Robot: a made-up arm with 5 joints. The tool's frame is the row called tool. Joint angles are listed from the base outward. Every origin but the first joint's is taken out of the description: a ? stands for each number. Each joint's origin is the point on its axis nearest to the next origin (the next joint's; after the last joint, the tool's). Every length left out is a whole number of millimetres.
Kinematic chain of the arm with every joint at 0, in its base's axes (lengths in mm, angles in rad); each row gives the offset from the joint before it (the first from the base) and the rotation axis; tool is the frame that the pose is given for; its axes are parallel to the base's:
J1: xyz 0 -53 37 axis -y
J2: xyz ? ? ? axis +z
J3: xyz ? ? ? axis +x
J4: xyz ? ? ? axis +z
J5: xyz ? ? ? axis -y
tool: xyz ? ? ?
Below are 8 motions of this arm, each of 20 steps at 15 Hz.
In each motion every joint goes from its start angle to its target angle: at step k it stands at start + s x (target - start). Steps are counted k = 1, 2, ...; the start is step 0. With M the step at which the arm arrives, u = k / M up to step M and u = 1 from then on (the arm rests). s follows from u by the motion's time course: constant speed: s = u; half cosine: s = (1 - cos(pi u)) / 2; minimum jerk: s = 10 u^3 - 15 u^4 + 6 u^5.
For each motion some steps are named. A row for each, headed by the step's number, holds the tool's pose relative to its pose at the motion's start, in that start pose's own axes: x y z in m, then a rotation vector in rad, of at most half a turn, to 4 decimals.
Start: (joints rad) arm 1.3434 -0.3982 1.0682 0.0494 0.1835
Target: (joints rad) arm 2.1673 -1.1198 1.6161 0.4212 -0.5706
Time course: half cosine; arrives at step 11
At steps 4, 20:
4: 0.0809 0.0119 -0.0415 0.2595 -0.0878 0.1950
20: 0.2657 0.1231 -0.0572 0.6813 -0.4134 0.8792

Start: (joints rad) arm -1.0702 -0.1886 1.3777 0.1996 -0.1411
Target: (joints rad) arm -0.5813 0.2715 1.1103 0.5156 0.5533
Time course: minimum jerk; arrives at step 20
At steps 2, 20:
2: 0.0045 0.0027 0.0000 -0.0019 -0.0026 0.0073
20: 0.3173 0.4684 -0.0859 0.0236 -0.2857 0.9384

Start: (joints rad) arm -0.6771 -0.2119 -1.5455 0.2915 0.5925
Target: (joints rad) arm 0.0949 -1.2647 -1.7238 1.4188 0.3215
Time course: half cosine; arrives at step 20
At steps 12, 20:
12: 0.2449 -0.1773 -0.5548 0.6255 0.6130 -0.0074
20: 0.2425 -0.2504 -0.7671 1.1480 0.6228 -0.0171

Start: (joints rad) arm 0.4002 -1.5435 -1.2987 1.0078 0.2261
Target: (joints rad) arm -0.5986 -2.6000 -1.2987 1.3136 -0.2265
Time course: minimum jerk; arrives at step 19
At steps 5, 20:
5: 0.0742 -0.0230 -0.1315 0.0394 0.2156 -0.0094
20: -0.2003 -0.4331 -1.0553 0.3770 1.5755 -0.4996

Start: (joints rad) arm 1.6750 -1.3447 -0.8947 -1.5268 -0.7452
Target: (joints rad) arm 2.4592 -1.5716 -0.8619 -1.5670 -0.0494
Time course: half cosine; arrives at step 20
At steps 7, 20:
7: 0.0079 0.0047 0.0558 0.0389 0.0299 -0.0733
20: 0.1104 0.0154 0.2194 0.0110 0.1245 -0.2525

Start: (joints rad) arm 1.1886 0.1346 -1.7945 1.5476 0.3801
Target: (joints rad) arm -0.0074 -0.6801 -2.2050 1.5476 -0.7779
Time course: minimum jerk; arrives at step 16
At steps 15, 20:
15: -0.0799 1.0776 -0.3349 -0.1473 1.6058 1.5679
20: -0.0823 1.0801 -0.3354 -0.1508 1.6090 1.5718

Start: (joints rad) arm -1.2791 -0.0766 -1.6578 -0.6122 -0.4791
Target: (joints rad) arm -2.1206 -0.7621 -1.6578 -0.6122 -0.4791
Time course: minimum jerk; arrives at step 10
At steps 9, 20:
9: 0.1004 0.5429 0.0240 -0.9224 0.2683 0.4559
20: 0.0986 0.5478 0.0213 -0.9314 0.2687 0.4583

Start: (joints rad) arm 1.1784 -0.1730 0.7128 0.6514 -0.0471
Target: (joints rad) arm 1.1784 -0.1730 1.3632 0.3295 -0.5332
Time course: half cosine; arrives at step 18
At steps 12, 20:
12: -0.1972 -0.2188 -0.1312 0.4635 0.1100 -0.1342
20: -0.2500 -0.2689 -0.2171 0.6390 0.1611 -0.1322

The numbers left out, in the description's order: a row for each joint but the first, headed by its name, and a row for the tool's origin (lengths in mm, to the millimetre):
J2: 113 0 -319
J3: -194 192 0
J4: 0 94 358
J5: 378 -449 0
tool: -39 0 61

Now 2 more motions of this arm.
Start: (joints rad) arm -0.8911 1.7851 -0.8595 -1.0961 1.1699
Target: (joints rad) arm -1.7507 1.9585 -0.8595 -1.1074 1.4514
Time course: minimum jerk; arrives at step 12
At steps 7, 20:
7: -0.1451 -0.0535 -0.0798 0.0768 0.2187 -0.4014
20: -0.2409 -0.0479 -0.0848 0.0669 0.3303 -0.6270

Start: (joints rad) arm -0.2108 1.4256 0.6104 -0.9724 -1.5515
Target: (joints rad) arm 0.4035 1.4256 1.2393 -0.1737 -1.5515
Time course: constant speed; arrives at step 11
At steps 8, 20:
8: -0.0696 0.2676 0.2930 -0.6276 -0.0241 0.0515
20: -0.1172 0.3964 0.3358 -0.8673 -0.0341 0.0641

